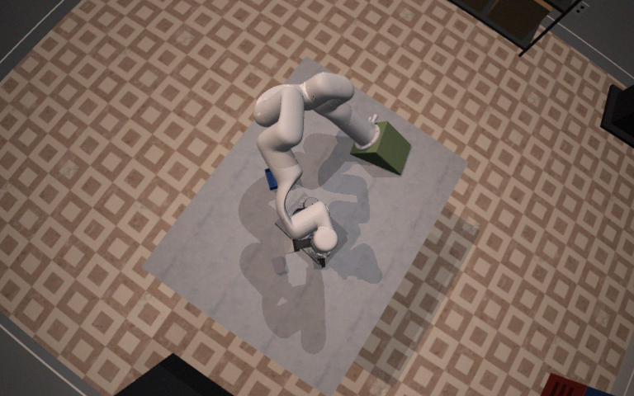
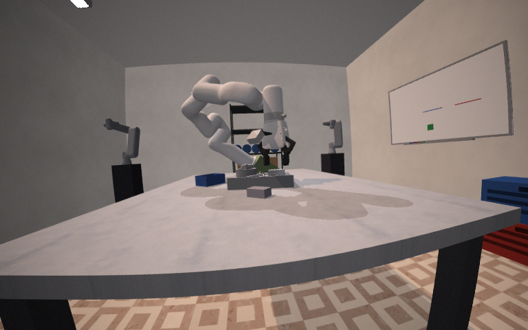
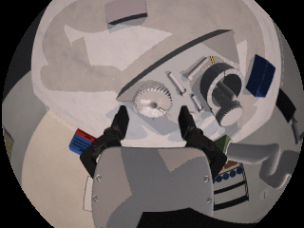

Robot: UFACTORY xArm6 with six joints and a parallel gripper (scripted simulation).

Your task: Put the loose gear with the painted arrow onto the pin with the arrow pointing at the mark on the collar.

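Right now my hand is 40 mm above the toothed gear. From my hand the other things lie so: blue box (180 mm behind, 260 mm to the right, 80 mm below); small grey block (130 mm ahead, 100 mm to the right, 80 mm below).
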